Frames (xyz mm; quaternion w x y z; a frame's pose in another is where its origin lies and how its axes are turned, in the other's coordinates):
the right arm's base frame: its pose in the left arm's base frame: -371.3 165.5 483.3 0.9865 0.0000 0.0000 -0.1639
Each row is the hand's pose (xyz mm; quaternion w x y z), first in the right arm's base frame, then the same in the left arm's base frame.
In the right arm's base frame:
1: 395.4 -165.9 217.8 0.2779 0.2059 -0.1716 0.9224
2: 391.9 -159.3 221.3 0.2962 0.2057 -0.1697 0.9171
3: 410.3 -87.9 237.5 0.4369 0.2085 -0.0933 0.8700
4: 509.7 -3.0 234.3 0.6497 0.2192 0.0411 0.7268
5: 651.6 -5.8 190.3 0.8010 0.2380 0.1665 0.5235
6: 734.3 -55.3 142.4 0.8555 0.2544 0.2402 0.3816
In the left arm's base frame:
1: -50.8 -119.3 701.1 0.4253 0.1750 -0.2030 0.8644
2: -52.0 -112.0 704.6 0.4425 0.1751 -0.2011 0.8562
3: -11.5 -50.4 720.8 0.5736 0.1904 -0.1262 0.7866
4: 110.0 -2.2 717.6 0.7600 0.2230 0.0046 0.6105
5: 243.4 -50.7 673.6 0.8760 0.2621 0.1252 0.3851
6: 305.7 -124.3 625.7 0.9065 0.2903 0.1953 0.2362

